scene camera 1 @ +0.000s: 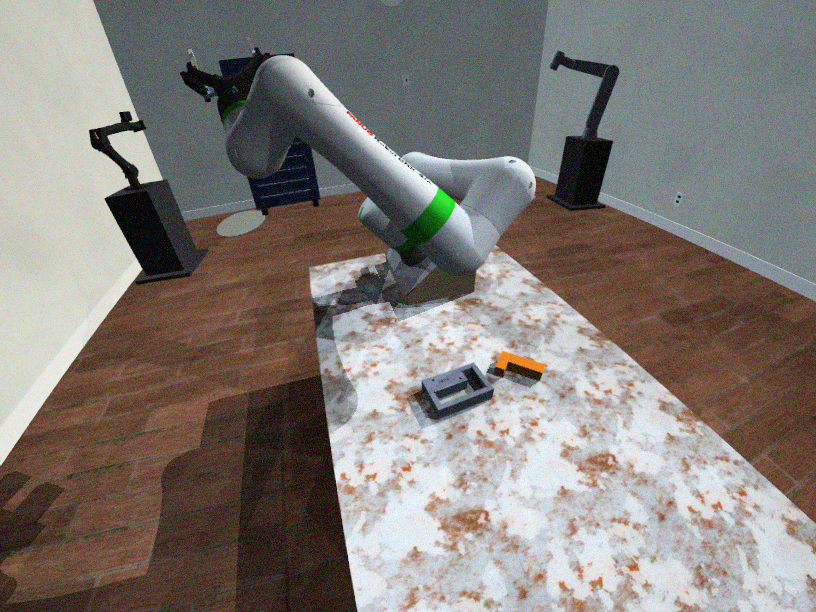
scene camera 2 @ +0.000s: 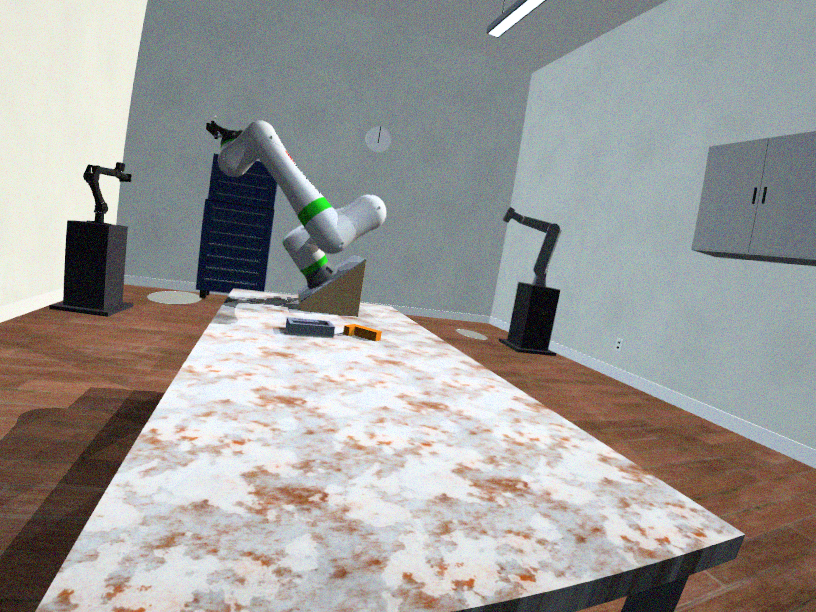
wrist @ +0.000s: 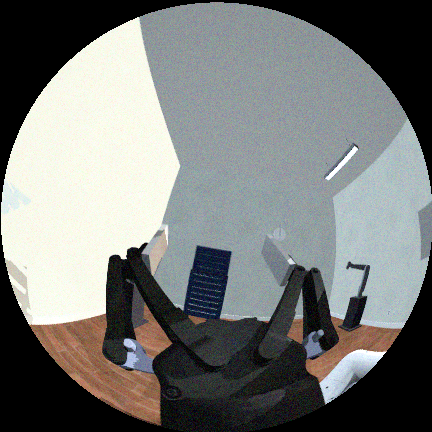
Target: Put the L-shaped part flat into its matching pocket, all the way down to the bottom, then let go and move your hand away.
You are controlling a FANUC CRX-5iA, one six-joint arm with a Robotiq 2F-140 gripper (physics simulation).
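Pixels of known places: gripper, fingertip midpoint: (scene camera 1: 221, 49) (scene camera 2: 232, 120) (wrist: 216, 240); arm's base, origin of the base link: (scene camera 2: 323, 279).
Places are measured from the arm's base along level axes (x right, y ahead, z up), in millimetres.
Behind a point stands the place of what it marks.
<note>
The orange L-shaped part (scene camera 1: 520, 366) @(x -137, y 512, z -93 mm) (scene camera 2: 363, 332) @(x -140, y 514, z -103 mm) lies flat on the table, beside the grey pocket block and to its right, with a small gap between them. The grey block (scene camera 1: 429, 393) @(x 103, y 543, z -84 mm) (scene camera 2: 309, 327) @(x 36, y 580, z -92 mm) lies on the table with its opening facing up; table surface shows through part of the opening. My gripper (scene camera 1: 220, 55) @(x 474, y 9, z 610 mm) (scene camera 2: 209, 125) (wrist: 216, 240) @(x 474, y 9, z 610 mm) is open and empty. It is high up at the back left, beyond the table's edge, far from the part and the block. In the wrist view its two pads stand wide apart, and the part and block do not show there.
The white and rust mottled table (scene camera 1: 547, 513) @(x -42, y 827, z -120 mm) (scene camera 2: 395, 461) @(x -106, y 1289, z -120 mm) carries the arm's wedge-shaped base (scene camera 1: 441, 285) @(x -38, y 149, z -68 mm) (scene camera 2: 342, 293) @(x -81, y 146, z -31 mm) at its far end. A blue tool cabinet (scene camera 1: 290, 177) (scene camera 2: 237, 230) (wrist: 207, 285) stands behind. Dark pedestals with small arms stand on the left (scene camera 1: 150, 227) and right (scene camera 1: 583, 171).
</note>
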